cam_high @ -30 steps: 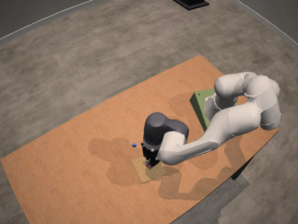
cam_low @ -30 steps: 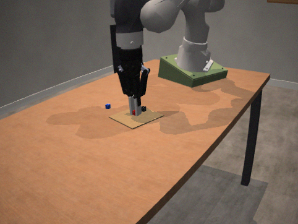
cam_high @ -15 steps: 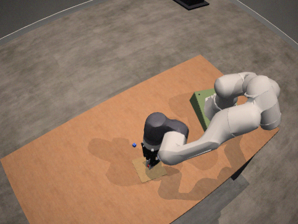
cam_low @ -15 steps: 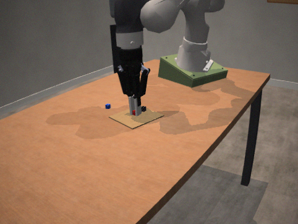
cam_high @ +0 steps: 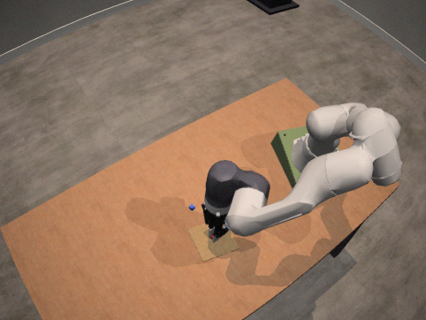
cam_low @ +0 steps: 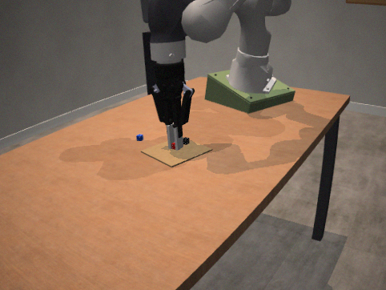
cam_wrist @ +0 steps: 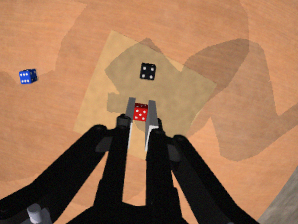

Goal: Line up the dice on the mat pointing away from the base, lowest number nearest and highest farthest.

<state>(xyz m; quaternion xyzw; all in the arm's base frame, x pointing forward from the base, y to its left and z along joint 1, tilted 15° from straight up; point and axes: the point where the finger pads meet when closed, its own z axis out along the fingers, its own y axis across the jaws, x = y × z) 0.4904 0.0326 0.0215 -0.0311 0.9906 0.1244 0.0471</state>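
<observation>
The red die is 3 cm below my hand. Round my hand: blue die 15 cm to the right, 3 cm below, 1 cm behind; tan mat 4 cm below; black die 5 cm behind, 3 cm below.
</observation>
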